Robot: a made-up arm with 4 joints. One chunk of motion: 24 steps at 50 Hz.
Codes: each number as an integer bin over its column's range. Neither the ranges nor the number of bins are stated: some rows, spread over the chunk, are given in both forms.
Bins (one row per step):
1: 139 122 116 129 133 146
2: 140 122 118 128 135 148
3: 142 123 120 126 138 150
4: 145 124 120 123 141 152
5: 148 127 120 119 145 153
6: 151 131 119 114 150 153
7: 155 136 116 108 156 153
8: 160 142 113 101 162 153
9: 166 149 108 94 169 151
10: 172 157 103 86 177 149
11: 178 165 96 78 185 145
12: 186 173 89 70 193 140
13: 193 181 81 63 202 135
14: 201 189 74 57 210 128
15: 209 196 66 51 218 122
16: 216 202 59 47 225 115
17: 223 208 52 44 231 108
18: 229 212 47 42 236 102
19: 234 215 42 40 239 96
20: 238 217 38 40 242 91
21: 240 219 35 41 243 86
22: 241 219 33 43 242 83
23: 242 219 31 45 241 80
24: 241 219 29 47 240 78
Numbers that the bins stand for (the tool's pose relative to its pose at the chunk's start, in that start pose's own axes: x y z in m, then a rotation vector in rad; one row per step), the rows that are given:
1: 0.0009 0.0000 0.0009 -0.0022 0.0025 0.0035
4: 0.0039 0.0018 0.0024 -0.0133 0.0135 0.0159
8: 0.0116 0.0181 -0.0001 -0.0538 0.0424 0.0180
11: 0.0207 0.0388 -0.0061 -0.0962 0.0739 0.0014
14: 0.0325 0.0605 -0.0139 -0.1349 0.1082 -0.0340
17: 0.0437 0.0776 -0.0216 -0.1589 0.1371 -0.0755
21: 0.0524 0.0875 -0.0276 -0.1644 0.1535 -0.1213
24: 0.0529 0.0875 -0.0298 -0.1534 0.1494 -0.1379
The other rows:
2: 0.0014 0.0000 0.0016 -0.0041 0.0053 0.0076
3: 0.0024 0.0009 0.0024 -0.0078 0.0094 0.0118
5: 0.0055 0.0045 0.0024 -0.0207 0.0190 0.0180
6: 0.0070 0.0082 0.0020 -0.0299 0.0259 0.0180
7: 0.0090 0.0127 0.0009 -0.0409 0.0341 0.0180
9: 0.0146 0.0244 -0.0019 -0.0667 0.0520 0.0138
10: 0.0177 0.0316 -0.0036 -0.0815 0.0629 0.0097
12: 0.0248 0.0460 -0.0086 -0.1110 0.0849 -0.0090
13: 0.0284 0.0533 -0.0114 -0.1239 0.0973 -0.0194
15: 0.0365 0.0668 -0.0167 -0.1460 0.1192 -0.0464
16: 0.0401 0.0722 -0.0192 -0.1534 0.1288 -0.0610
18: 0.0467 0.0812 -0.0234 -0.1626 0.1439 -0.0880
19: 0.0493 0.0839 -0.0252 -0.1663 0.1480 -0.1005
20: 0.0513 0.0857 -0.0266 -0.1663 0.1522 -0.1109
22: 0.0529 0.0875 -0.0284 -0.1607 0.1522 -0.1275
23: 0.0534 0.0875 -0.0291 -0.1571 0.1508 -0.1337

